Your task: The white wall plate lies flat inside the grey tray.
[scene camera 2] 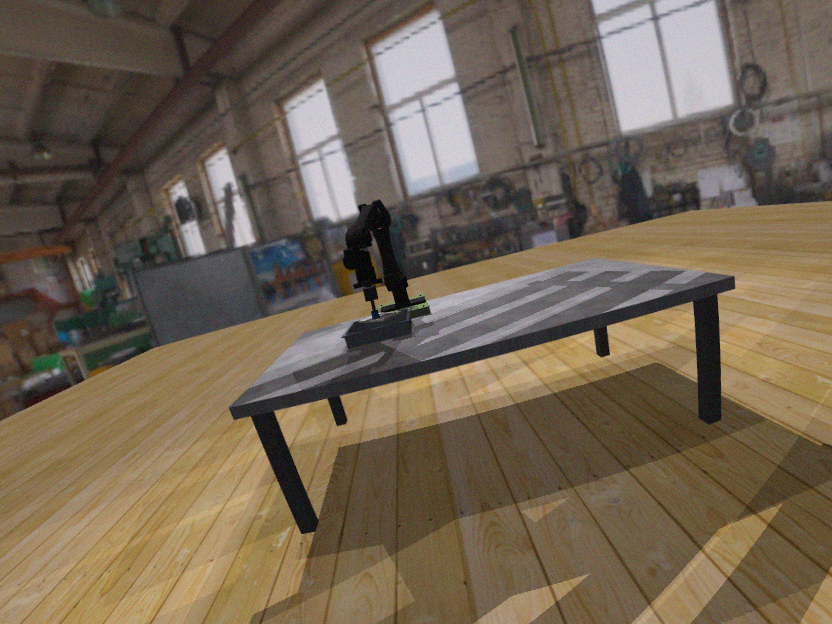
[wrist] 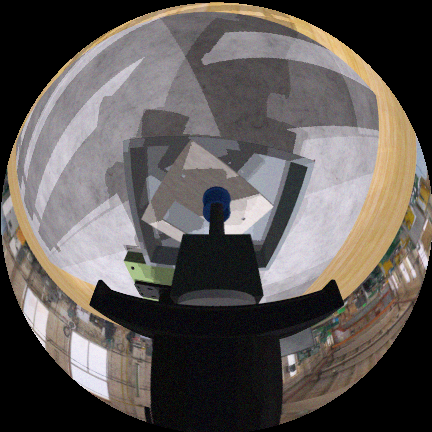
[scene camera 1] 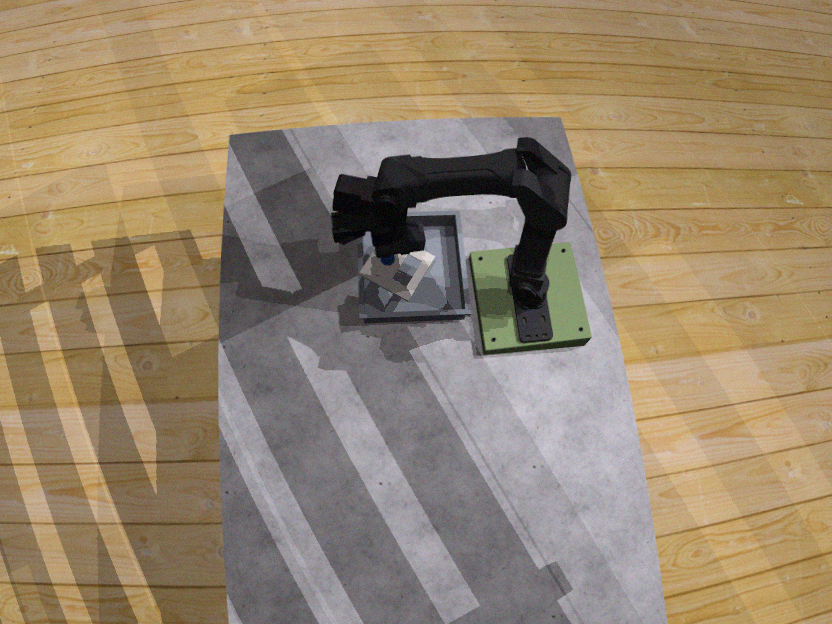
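The white wall plate point(scene camera 1: 381, 274) point(wrist: 192, 180), a flat pale square with a rectangular opening, is at my suction cup, turned at an angle to the tray's sides. My gripper, a small blue suction cup point(scene camera 1: 387, 259) point(scene camera 2: 375, 314) point(wrist: 216, 200), is shut on the plate's upper face, beside the opening. The plate is low over the grey tray point(scene camera 1: 461, 268) point(scene camera 2: 376, 333) point(wrist: 137, 200). One corner overlaps the tray's wall on the side away from the arm base. I cannot tell whether that corner touches the rim. The arm covers part of the tray in scene camera 1.
The green base block point(scene camera 1: 565, 288) point(scene camera 2: 421, 308) point(wrist: 150, 271) carries the arm and stands close beside the tray. The grey table point(scene camera 1: 537, 416) point(scene camera 2: 510, 315) reaches well past the tray. Striped shadows cross the table.
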